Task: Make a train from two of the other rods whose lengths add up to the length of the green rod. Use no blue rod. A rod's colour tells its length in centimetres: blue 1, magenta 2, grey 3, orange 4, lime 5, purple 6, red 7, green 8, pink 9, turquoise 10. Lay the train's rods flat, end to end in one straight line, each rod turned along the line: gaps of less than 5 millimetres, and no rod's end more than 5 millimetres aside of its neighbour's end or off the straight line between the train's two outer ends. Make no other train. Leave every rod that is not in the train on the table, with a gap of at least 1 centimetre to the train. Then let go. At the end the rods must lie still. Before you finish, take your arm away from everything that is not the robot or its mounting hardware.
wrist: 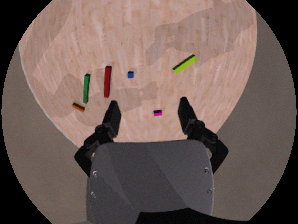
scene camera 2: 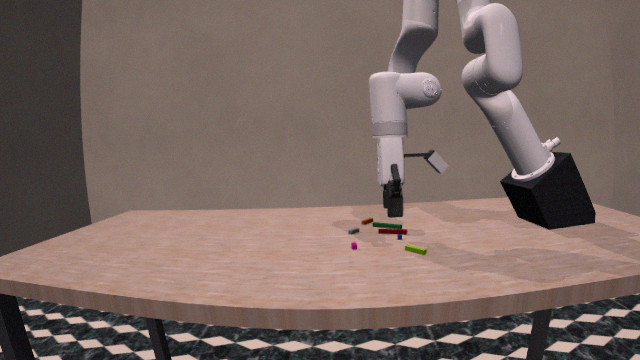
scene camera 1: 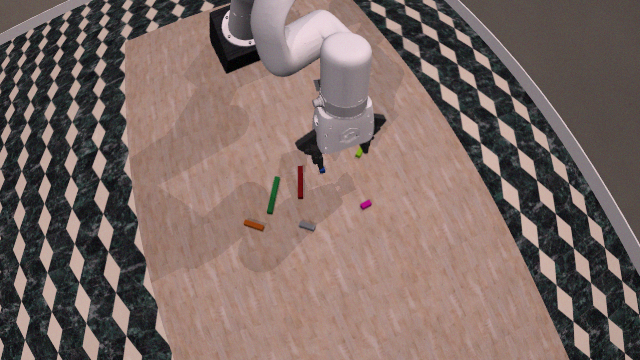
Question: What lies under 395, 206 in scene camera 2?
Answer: My gripper.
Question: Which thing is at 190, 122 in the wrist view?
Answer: My gripper.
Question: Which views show my gripper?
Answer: The wrist view, scene camera 2 and scene camera 1: all of them.
